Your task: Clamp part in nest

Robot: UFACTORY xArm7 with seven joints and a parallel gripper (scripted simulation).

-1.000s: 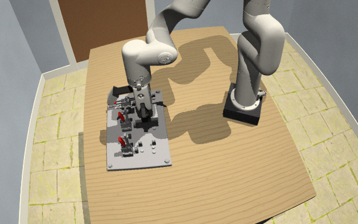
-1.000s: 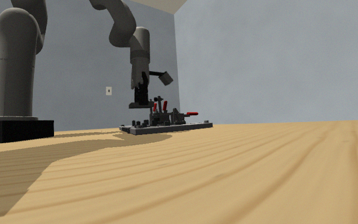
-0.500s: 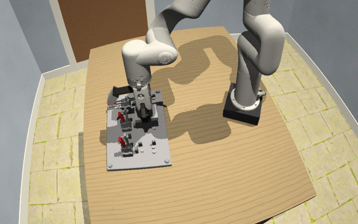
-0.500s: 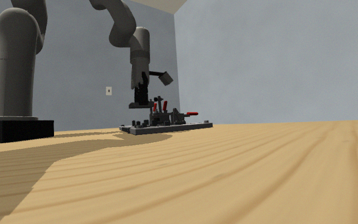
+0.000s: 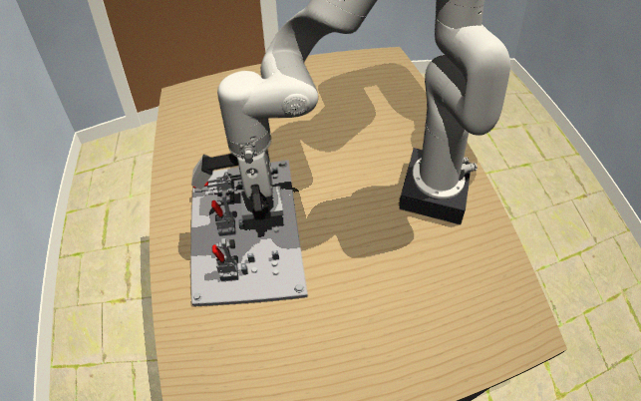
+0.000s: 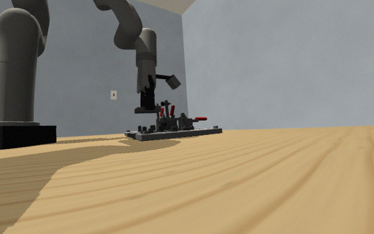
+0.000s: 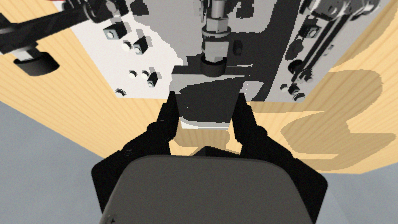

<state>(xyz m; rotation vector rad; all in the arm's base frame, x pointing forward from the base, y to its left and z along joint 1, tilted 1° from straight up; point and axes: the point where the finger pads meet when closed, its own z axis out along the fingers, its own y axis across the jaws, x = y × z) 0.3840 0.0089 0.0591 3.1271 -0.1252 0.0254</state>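
The grey fixture plate lies 50 mm ahead of my hand, 10 mm to the right of it and 90 mm below it. From my hand the other things lie so: flat grey part (10 mm below).
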